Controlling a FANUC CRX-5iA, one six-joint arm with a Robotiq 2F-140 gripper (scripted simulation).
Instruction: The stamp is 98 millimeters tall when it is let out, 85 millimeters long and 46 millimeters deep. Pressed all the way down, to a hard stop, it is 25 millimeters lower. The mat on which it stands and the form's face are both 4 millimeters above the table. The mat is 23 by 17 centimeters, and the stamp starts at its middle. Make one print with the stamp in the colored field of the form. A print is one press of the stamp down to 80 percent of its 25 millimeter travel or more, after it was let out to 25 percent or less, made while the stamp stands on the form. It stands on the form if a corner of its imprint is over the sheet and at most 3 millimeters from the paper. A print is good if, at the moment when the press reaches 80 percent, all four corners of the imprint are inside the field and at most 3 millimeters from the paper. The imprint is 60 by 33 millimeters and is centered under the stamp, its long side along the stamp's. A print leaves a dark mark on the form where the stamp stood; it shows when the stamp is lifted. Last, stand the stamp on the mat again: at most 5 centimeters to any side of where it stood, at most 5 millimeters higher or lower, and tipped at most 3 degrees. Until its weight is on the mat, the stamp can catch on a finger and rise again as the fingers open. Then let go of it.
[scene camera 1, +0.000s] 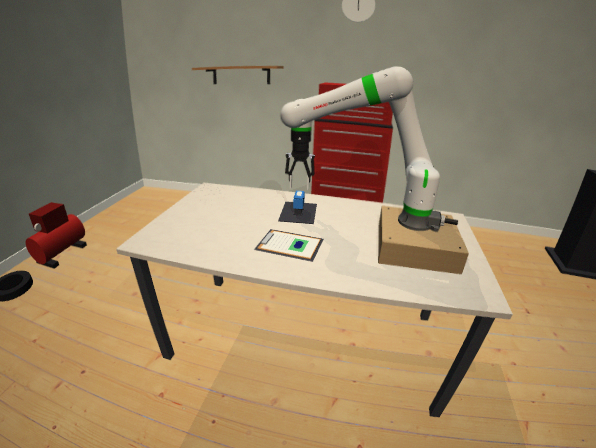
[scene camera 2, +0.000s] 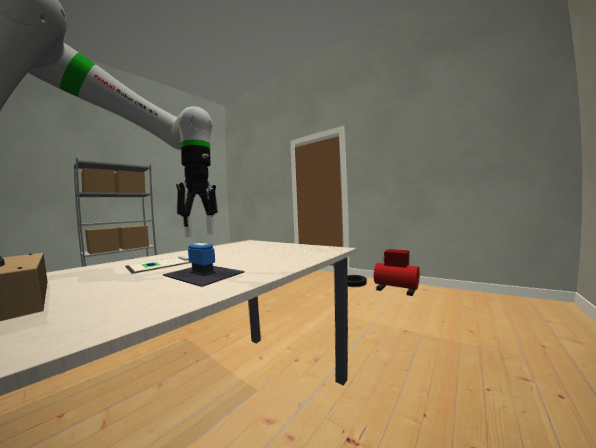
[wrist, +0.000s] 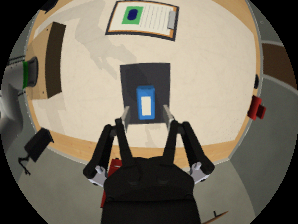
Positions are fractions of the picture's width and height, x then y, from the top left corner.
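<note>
I can see my gripper (scene camera 2: 0.34, 0.53), and it is visible in the wrist view (wrist: 0.49, 0.49) too. There is a dark mat (scene camera 2: 0.37, 0.61), which I also find in the wrist view (wrist: 0.53, 0.33). A blue stamp (scene camera 2: 0.33, 0.57) is part of this scene, and so is a form (scene camera 1: 0.47, 0.54).
</note>
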